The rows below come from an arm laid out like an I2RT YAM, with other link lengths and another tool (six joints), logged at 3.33 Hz.
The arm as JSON. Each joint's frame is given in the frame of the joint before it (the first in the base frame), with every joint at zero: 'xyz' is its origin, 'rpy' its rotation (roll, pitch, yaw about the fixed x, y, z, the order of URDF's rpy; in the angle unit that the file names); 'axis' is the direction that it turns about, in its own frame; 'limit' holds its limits. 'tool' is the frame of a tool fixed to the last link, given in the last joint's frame.
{
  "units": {
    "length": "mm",
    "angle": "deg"
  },
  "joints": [
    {
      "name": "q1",
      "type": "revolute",
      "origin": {
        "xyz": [
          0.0,
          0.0,
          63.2
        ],
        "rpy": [
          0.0,
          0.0,
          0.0
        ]
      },
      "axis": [
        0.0,
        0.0,
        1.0
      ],
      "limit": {
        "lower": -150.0,
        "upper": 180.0
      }
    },
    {
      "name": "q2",
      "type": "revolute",
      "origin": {
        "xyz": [
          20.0,
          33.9,
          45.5
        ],
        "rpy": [
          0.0,
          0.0,
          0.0
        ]
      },
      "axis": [
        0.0,
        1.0,
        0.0
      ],
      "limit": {
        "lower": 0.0,
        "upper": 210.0
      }
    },
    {
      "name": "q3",
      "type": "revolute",
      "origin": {
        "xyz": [
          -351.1,
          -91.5,
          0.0
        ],
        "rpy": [
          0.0,
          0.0,
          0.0
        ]
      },
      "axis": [
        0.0,
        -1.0,
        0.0
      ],
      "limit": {
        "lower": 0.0,
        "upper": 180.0
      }
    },
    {
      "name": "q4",
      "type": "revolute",
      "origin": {
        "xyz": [
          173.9,
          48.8,
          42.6
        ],
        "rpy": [
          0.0,
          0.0,
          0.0
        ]
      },
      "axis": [
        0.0,
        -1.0,
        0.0
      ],
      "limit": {
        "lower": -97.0,
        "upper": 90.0
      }
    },
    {
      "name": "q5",
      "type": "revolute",
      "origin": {
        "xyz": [
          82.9,
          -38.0,
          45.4
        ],
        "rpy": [
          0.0,
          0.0,
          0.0
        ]
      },
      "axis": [
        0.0,
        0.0,
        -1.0
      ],
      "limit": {
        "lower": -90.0,
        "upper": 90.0
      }
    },
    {
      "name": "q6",
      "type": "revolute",
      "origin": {
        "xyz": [
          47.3,
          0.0,
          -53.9
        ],
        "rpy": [
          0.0,
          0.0,
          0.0
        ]
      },
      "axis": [
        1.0,
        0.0,
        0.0
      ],
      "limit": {
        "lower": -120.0,
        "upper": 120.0
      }
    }
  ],
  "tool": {
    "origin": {
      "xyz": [
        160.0,
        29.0,
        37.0
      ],
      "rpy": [
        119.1,
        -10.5,
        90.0
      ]
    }
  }
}
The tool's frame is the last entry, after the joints.
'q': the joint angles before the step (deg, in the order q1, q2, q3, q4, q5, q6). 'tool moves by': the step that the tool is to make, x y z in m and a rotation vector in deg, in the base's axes. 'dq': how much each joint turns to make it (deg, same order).
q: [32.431 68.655 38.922 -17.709 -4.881 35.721]
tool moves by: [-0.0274 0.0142 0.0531 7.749 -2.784 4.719]
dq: [1.495 -7.343 6.499 -7.085 -5.766 1.332]
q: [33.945 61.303 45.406 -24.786 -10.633 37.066]
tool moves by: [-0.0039 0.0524 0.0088 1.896 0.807 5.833]
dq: [11.786 4.044 1.866 3.618 3.297 5.401]
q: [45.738 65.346 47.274 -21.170 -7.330 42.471]
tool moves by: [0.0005 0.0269 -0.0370 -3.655 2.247 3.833]
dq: [3.190 6.458 -4.337 6.451 0.062 -1.053]
